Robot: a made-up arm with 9 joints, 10 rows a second.
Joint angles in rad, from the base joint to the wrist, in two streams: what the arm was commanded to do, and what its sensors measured. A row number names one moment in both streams.
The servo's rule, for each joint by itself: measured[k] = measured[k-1] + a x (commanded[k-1-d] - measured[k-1]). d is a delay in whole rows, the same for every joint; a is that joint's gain. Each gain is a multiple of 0.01, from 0.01 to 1. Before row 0 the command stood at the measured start. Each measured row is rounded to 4 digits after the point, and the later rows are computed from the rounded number. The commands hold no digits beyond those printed.
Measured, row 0:
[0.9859 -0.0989 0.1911 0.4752 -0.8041 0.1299 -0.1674 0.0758 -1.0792]
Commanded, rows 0 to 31:
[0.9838 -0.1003 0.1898 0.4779 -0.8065 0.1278 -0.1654 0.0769 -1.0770]
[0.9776 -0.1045 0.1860 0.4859 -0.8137 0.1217 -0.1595 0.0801 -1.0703]
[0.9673 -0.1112 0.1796 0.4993 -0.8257 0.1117 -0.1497 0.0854 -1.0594]
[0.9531 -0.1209 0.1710 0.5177 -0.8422 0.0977 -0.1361 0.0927 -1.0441]
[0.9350 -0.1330 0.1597 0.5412 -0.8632 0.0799 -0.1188 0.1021 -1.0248]
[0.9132 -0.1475 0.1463 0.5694 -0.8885 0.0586 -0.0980 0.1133 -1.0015]
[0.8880 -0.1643 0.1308 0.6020 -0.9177 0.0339 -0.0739 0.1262 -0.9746]
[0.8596 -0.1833 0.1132 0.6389 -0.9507 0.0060 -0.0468 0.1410 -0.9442]
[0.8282 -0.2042 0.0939 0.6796 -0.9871 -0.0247 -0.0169 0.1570 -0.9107]
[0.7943 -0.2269 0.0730 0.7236 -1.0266 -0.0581 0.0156 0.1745 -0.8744]
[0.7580 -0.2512 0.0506 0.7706 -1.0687 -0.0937 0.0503 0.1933 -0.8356]
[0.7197 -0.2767 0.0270 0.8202 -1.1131 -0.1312 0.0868 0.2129 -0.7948]
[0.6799 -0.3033 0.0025 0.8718 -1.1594 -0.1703 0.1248 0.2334 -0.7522]
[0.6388 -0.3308 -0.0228 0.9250 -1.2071 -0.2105 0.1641 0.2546 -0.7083]
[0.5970 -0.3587 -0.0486 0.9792 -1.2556 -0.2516 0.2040 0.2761 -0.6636]
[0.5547 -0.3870 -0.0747 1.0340 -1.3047 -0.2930 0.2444 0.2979 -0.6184]
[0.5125 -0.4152 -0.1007 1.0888 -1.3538 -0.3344 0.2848 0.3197 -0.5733]
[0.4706 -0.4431 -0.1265 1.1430 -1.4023 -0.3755 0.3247 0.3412 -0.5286]
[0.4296 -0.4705 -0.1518 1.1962 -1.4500 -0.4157 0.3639 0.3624 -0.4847]
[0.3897 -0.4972 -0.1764 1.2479 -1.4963 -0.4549 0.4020 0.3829 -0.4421]
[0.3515 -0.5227 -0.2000 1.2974 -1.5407 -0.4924 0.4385 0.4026 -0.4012]
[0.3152 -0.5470 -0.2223 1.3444 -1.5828 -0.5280 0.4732 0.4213 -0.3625]
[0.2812 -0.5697 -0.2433 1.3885 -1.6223 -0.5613 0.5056 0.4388 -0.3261]
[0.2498 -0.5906 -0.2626 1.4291 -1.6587 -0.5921 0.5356 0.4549 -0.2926]
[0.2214 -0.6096 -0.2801 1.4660 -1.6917 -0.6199 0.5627 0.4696 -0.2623]
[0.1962 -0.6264 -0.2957 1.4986 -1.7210 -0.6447 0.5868 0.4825 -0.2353]
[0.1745 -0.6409 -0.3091 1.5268 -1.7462 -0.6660 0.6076 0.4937 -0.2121]
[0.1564 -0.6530 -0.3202 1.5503 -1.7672 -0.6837 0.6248 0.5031 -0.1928]
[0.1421 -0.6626 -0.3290 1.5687 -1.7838 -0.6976 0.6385 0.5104 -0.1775]
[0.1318 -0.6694 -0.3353 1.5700 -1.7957 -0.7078 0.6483 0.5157 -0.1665]
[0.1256 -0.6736 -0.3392 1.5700 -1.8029 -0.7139 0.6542 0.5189 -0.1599]
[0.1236 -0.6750 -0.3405 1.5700 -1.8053 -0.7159 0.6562 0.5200 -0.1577]
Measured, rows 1 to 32:
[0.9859 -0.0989 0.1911 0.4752 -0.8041 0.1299 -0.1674 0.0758 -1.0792]
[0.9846 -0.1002 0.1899 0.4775 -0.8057 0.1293 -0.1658 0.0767 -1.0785]
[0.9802 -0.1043 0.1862 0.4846 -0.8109 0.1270 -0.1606 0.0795 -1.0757]
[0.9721 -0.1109 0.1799 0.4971 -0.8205 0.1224 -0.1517 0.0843 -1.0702]
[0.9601 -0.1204 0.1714 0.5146 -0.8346 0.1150 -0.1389 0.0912 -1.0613]
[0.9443 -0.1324 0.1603 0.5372 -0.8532 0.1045 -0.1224 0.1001 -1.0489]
[0.9247 -0.1467 0.1470 0.5646 -0.8761 0.0907 -0.1024 0.1109 -1.0328]
[0.9016 -0.1634 0.1316 0.5964 -0.9031 0.0737 -0.0790 0.1234 -1.0130]
[0.8751 -0.1823 0.1141 0.6325 -0.9340 0.0534 -0.0526 0.1378 -0.9896]
[0.8456 -0.2031 0.0949 0.6725 -0.9685 0.0300 -0.0233 0.1535 -0.9628]
[0.8133 -0.2257 0.0741 0.7159 -1.0063 0.0036 0.0086 0.1707 -0.9327]
[0.7785 -0.2499 0.0518 0.7624 -1.0469 -0.0256 0.0428 0.1892 -0.8997]
[0.7415 -0.2754 0.0282 0.8115 -1.0899 -0.0573 0.0789 0.2086 -0.8640]
[0.7027 -0.3019 0.0038 0.8628 -1.1351 -0.0912 0.1165 0.2289 -0.8260]
[0.6624 -0.3294 -0.0215 0.9157 -1.1819 -0.1270 0.1555 0.2500 -0.7860]
[0.6212 -0.3572 -0.0472 0.9697 -1.2298 -0.1644 0.1953 0.2714 -0.7444]
[0.5793 -0.3855 -0.0733 1.0244 -1.2785 -0.2030 0.2356 0.2931 -0.7016]
[0.5372 -0.4137 -0.0993 1.0791 -1.3274 -0.2424 0.2759 0.3149 -0.6580]
[0.4952 -0.4416 -0.1251 1.1334 -1.3761 -0.2823 0.3159 0.3365 -0.6140]
[0.4539 -0.4691 -0.1505 1.1868 -1.4241 -0.3223 0.3553 0.3577 -0.5700]
[0.4135 -0.4958 -0.1751 1.2387 -1.4710 -0.3621 0.3936 0.3784 -0.5265]
[0.3744 -0.5214 -0.1988 1.2886 -1.5163 -0.4012 0.4304 0.3982 -0.4839]
[0.3371 -0.5457 -0.2211 1.3360 -1.5595 -0.4392 0.4655 0.4171 -0.4426]
[0.3019 -0.5685 -0.2422 1.3806 -1.6003 -0.4758 0.4984 0.4349 -0.4030]
[0.2691 -0.5895 -0.2616 1.4218 -1.6383 -0.5107 0.5289 0.4513 -0.3655]
[0.2390 -0.6086 -0.2792 1.4594 -1.6730 -0.5435 0.5566 0.4663 -0.3304]
[0.2120 -0.6255 -0.2949 1.4927 -1.7042 -0.5739 0.5814 0.4796 -0.2981]
[0.1884 -0.6401 -0.3084 1.5217 -1.7315 -0.6015 0.6029 0.4912 -0.2689]
[0.1682 -0.6524 -0.3196 1.5460 -1.7547 -0.6262 0.6209 0.5010 -0.2430]
[0.1518 -0.6621 -0.3285 1.5653 -1.7736 -0.6476 0.6353 0.5087 -0.2207]
[0.1392 -0.6690 -0.3350 1.5693 -1.7880 -0.6657 0.6460 0.5144 -0.2023]
[0.1306 -0.6734 -0.3390 1.5699 -1.7977 -0.6802 0.6527 0.5181 -0.1879]
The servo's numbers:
d 1
a 0.63 0.95 0.95 0.85 0.65 0.30 0.82 0.82 0.34

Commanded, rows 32 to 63:
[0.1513 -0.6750 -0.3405 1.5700 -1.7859 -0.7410 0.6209 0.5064 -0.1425]
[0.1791 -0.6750 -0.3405 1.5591 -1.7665 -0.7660 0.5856 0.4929 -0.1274]
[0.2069 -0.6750 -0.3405 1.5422 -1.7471 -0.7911 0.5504 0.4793 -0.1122]
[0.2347 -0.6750 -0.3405 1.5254 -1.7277 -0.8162 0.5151 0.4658 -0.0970]
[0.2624 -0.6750 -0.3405 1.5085 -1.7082 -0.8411 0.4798 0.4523 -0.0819]
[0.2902 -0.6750 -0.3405 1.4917 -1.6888 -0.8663 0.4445 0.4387 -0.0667]
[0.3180 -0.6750 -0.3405 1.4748 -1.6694 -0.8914 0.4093 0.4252 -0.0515]
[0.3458 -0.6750 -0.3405 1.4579 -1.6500 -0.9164 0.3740 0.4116 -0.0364]
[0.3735 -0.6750 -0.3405 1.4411 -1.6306 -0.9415 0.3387 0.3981 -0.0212]
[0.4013 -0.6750 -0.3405 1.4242 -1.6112 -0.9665 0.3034 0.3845 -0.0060]
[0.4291 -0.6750 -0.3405 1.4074 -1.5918 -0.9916 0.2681 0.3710 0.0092]
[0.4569 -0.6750 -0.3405 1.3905 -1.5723 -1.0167 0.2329 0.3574 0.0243]
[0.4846 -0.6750 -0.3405 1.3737 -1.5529 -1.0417 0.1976 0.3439 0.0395]
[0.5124 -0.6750 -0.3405 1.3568 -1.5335 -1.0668 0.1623 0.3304 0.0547]
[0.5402 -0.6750 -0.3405 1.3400 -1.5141 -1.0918 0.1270 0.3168 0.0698]
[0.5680 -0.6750 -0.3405 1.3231 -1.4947 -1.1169 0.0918 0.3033 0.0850]
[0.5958 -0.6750 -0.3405 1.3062 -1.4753 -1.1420 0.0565 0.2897 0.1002]
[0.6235 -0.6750 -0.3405 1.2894 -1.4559 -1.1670 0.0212 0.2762 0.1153]
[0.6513 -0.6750 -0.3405 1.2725 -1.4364 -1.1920 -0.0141 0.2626 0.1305]
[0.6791 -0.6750 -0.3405 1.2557 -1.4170 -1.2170 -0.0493 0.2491 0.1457]
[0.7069 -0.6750 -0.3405 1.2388 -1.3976 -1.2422 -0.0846 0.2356 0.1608]
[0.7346 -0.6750 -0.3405 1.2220 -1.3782 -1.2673 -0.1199 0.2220 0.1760]
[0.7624 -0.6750 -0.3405 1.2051 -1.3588 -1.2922 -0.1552 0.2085 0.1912]
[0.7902 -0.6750 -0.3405 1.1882 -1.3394 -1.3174 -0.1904 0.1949 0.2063]
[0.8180 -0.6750 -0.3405 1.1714 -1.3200 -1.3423 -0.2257 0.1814 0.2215]
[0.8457 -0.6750 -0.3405 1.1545 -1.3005 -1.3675 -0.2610 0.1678 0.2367]
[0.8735 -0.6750 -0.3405 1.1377 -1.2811 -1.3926 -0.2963 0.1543 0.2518]
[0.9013 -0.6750 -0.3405 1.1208 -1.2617 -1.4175 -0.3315 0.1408 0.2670]
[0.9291 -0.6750 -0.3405 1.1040 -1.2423 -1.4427 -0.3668 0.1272 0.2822]
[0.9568 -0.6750 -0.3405 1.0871 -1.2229 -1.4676 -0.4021 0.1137 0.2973]
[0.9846 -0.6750 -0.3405 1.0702 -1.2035 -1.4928 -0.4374 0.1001 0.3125]
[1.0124 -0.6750 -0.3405 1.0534 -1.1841 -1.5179 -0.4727 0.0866 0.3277]
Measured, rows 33 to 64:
[0.1262 -0.6749 -0.3404 1.5700 -1.8026 -0.6909 0.6556 0.5197 -0.1776]
[0.1420 -0.6750 -0.3405 1.5700 -1.7917 -0.7059 0.6271 0.5088 -0.1657]
[0.1654 -0.6750 -0.3405 1.5607 -1.7753 -0.7239 0.5931 0.4958 -0.1527]
[0.1915 -0.6750 -0.3405 1.5450 -1.7570 -0.7441 0.5581 0.4823 -0.1389]
[0.2187 -0.6750 -0.3405 1.5283 -1.7380 -0.7657 0.5228 0.4688 -0.1247]
[0.2462 -0.6750 -0.3405 1.5115 -1.7186 -0.7883 0.4875 0.4553 -0.1101]
[0.2739 -0.6750 -0.3405 1.4947 -1.6992 -0.8117 0.4522 0.4417 -0.0953]
[0.3017 -0.6750 -0.3405 1.4778 -1.6798 -0.8356 0.4170 0.4282 -0.0804]
[0.3295 -0.6750 -0.3405 1.4609 -1.6604 -0.8598 0.3817 0.4146 -0.0654]
[0.3572 -0.6750 -0.3405 1.4441 -1.6410 -0.8843 0.3464 0.4011 -0.0504]
[0.3850 -0.6750 -0.3405 1.4272 -1.6216 -0.9090 0.3111 0.3875 -0.0353]
[0.4128 -0.6750 -0.3405 1.4104 -1.6022 -0.9338 0.2758 0.3740 -0.0202]
[0.4406 -0.6750 -0.3405 1.3935 -1.5828 -0.9587 0.2406 0.3604 -0.0051]
[0.4683 -0.6750 -0.3405 1.3767 -1.5634 -0.9836 0.2053 0.3469 0.0101]
[0.4961 -0.6750 -0.3405 1.3598 -1.5440 -1.0086 0.1700 0.3334 0.0253]
[0.5239 -0.6750 -0.3405 1.3430 -1.5246 -1.0336 0.1347 0.3198 0.0404]
[0.5517 -0.6750 -0.3405 1.3261 -1.5052 -1.0586 0.0995 0.3063 0.0556]
[0.5795 -0.6750 -0.3405 1.3092 -1.4858 -1.0836 0.0642 0.2927 0.0708]
[0.6072 -0.6750 -0.3405 1.2924 -1.4664 -1.1086 0.0289 0.2792 0.0859]
[0.6350 -0.6750 -0.3405 1.2755 -1.4469 -1.1336 -0.0064 0.2656 0.1011]
[0.6628 -0.6750 -0.3405 1.2587 -1.4275 -1.1586 -0.0416 0.2521 0.1163]
[0.6906 -0.6750 -0.3405 1.2418 -1.4081 -1.1837 -0.0769 0.2386 0.1314]
[0.7183 -0.6750 -0.3405 1.2250 -1.3887 -1.2088 -0.1122 0.2250 0.1466]
[0.7461 -0.6750 -0.3405 1.2081 -1.3693 -1.2338 -0.1475 0.2115 0.1618]
[0.7739 -0.6750 -0.3405 1.1912 -1.3499 -1.2589 -0.1827 0.1979 0.1769]
[0.8017 -0.6750 -0.3405 1.1744 -1.3305 -1.2839 -0.2180 0.1844 0.1921]
[0.8294 -0.6750 -0.3405 1.1575 -1.3110 -1.3090 -0.2533 0.1708 0.2073]
[0.8572 -0.6750 -0.3405 1.1407 -1.2916 -1.3341 -0.2886 0.1573 0.2224]
[0.8850 -0.6750 -0.3405 1.1238 -1.2722 -1.3591 -0.3238 0.1438 0.2376]
[0.9128 -0.6750 -0.3405 1.1070 -1.2528 -1.3842 -0.3591 0.1302 0.2528]
[0.9405 -0.6750 -0.3405 1.0901 -1.2334 -1.4092 -0.3944 0.1167 0.2679]
[0.9683 -0.6750 -0.3405 1.0732 -1.2140 -1.4343 -0.4297 0.1031 0.2831]

